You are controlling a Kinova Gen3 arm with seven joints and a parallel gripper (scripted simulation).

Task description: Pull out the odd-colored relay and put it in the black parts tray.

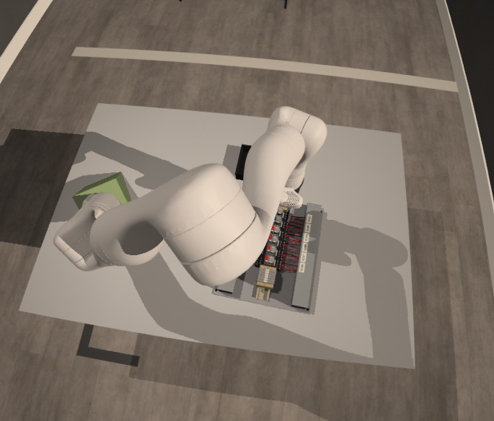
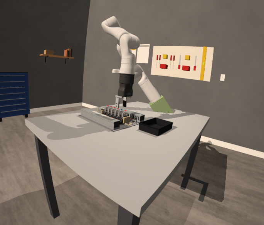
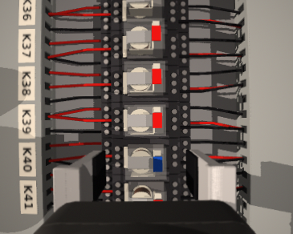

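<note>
Right now my hand is 50 mm above the relay. Also, from my hand: black parts tray: 200 mm to the left, 80 mm below, 60 mm behind; relay panel: 80 mm below, 70 mm to the right, 10 mm behind.
</note>
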